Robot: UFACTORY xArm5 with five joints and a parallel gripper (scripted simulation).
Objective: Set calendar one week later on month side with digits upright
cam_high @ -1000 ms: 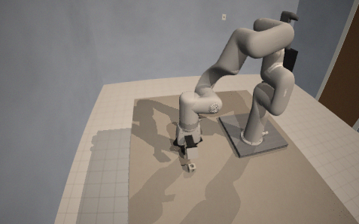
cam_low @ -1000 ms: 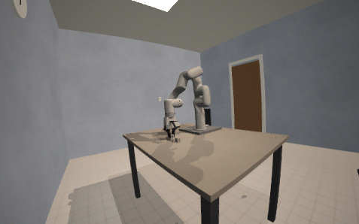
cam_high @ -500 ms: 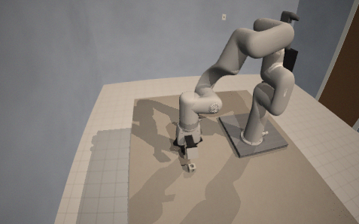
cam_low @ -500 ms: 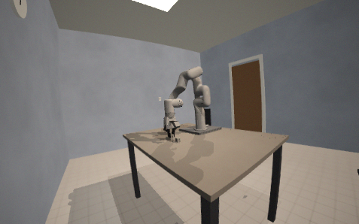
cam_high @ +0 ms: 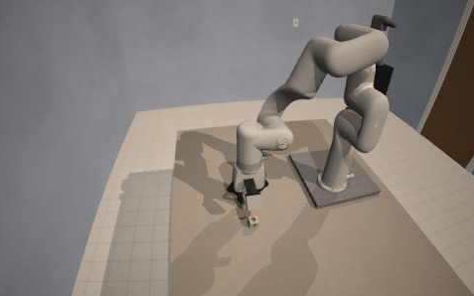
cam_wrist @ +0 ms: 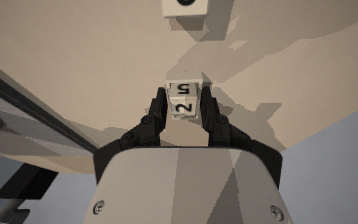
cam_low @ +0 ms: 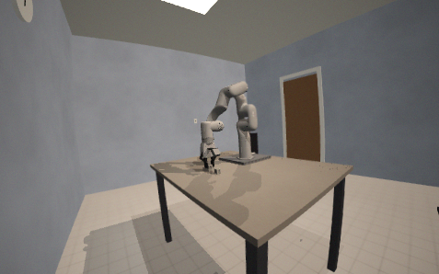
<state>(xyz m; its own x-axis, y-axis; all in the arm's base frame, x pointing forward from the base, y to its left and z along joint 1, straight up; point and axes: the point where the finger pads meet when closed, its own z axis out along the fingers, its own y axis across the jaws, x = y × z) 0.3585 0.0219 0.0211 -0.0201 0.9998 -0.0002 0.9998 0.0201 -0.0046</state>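
Right now the calendar tray is 30 mm below my hand and 20 mm to the right of it.
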